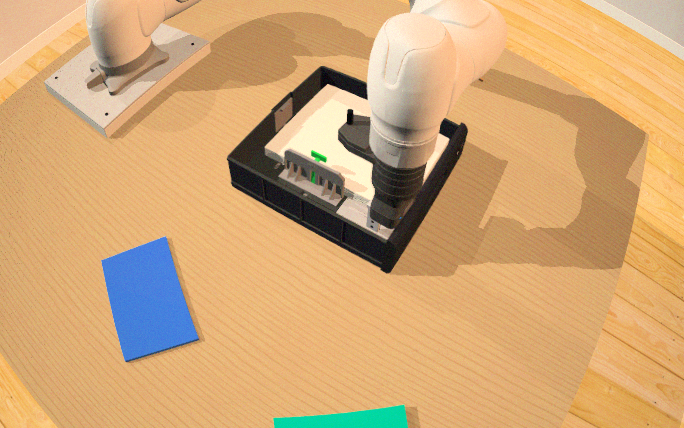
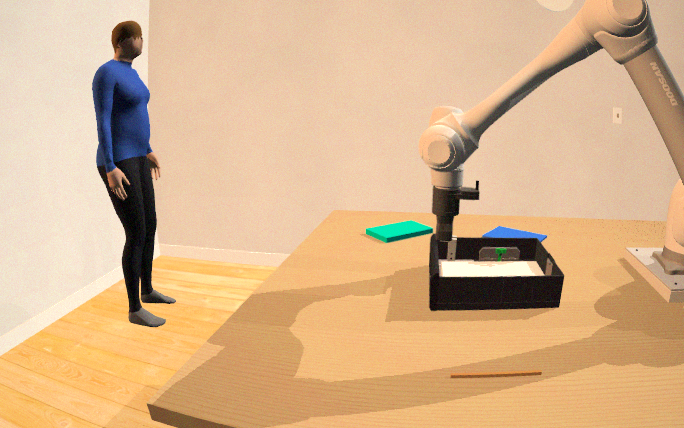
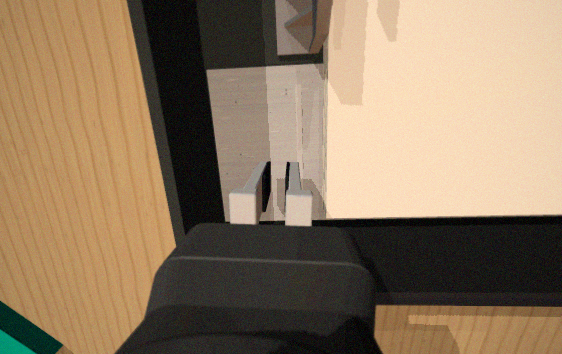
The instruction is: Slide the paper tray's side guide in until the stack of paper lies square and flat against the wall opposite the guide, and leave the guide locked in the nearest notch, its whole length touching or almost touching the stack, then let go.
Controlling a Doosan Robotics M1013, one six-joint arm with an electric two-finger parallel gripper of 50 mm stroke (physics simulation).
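Places are measured from the arm's base along level axes (x ahead, y left, z up), in metres.
Pixels of known places: gripper, fingertip midpoint: (image 1: 375, 224) (image 2: 450, 260) (image 3: 278, 177); arm's base at its link origin: (image 1: 128, 64) (image 2: 683, 265).
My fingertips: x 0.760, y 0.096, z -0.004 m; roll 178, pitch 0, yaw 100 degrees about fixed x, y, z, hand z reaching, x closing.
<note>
For each thing: its top centre in the pictures, then the offset to it from my fingertips. Level surfaces: height alone.
- black paper tray at its top centre: (image 1: 353, 134) (image 2: 493, 250) 0.127 m back, 0.073 m left, 0.061 m up
- paper at its top centre: (image 1: 360, 140) (image 2: 495, 276) 0.140 m back, 0.110 m left, 0.007 m up
- grey side guide at its top centre: (image 1: 316, 156) (image 2: 500, 248) 0.142 m back, 0.001 m left, 0.047 m up
- blue slab at its top centre: (image 1: 144, 297) (image 2: 515, 235) 0.177 m back, 0.383 m right, 0.026 m down
- green slab at its top centre: (image 2: 399, 228) 0.241 m ahead, 0.314 m right, 0.016 m down
- table at its surface level: 0.034 m down
- thin brown stick at its top centre: (image 2: 497, 373) 0.192 m back, 0.503 m left, 0.027 m down
The black paper tray (image 1: 276, 195) (image 2: 496, 293) (image 3: 175, 100) holds a cream stack of paper (image 1: 312, 118) (image 2: 489, 268) (image 3: 440, 125). The grey side guide (image 1: 328, 175) (image 2: 486, 253) (image 3: 295, 46) stands upright along the stack's edge, very close to it; contact along its whole length cannot be judged. Its green latch (image 1: 318, 156) (image 2: 500, 251) stands at mid-guide. My gripper (image 1: 381, 230) (image 2: 451, 254) (image 3: 278, 177) is open with a narrow gap and holds nothing. It points down at the tray's corner, beside the stack and apart from the guide. The arm hides part of the stack and opposite wall.
A blue slab (image 1: 149, 298) (image 2: 514, 234) and a green slab (image 1: 343, 417) (image 2: 399, 231) (image 3: 20, 340) lie on the table (image 1: 312, 323) (image 2: 353, 393) (image 3: 75, 150). A thin brown stick (image 2: 495, 374) also lies there. A person (image 2: 123, 111) stands beyond the table.
</note>
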